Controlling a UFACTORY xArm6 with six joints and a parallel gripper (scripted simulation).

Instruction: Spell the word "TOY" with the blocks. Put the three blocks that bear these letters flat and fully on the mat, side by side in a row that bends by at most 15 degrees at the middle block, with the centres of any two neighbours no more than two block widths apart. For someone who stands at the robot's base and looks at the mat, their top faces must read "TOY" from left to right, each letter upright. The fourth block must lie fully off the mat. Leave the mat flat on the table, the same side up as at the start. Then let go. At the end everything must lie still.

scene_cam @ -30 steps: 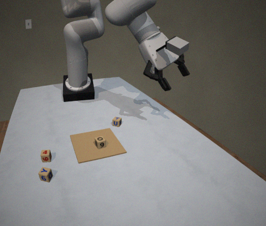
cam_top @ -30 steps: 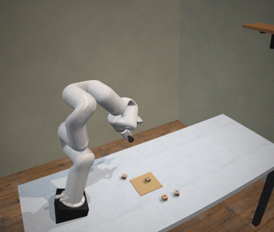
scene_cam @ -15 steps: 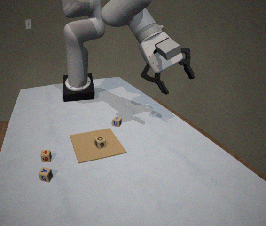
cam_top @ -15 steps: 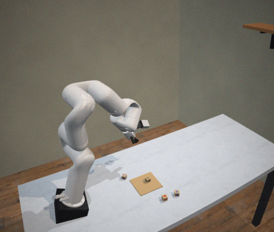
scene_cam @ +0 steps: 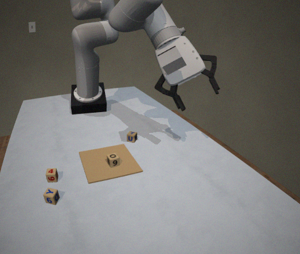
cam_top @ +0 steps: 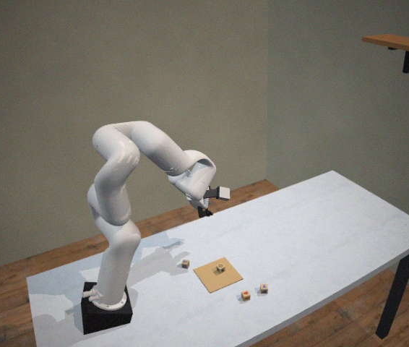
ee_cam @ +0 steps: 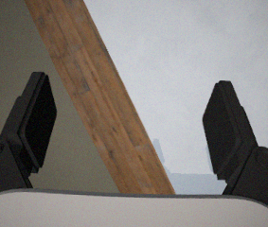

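Now: hand 130 mm past the tan mat, 180 mm to the left of it and 180 mm above it. Also, from my hand: Y block 70 mm behind, 360 mm to the right, 170 mm below.
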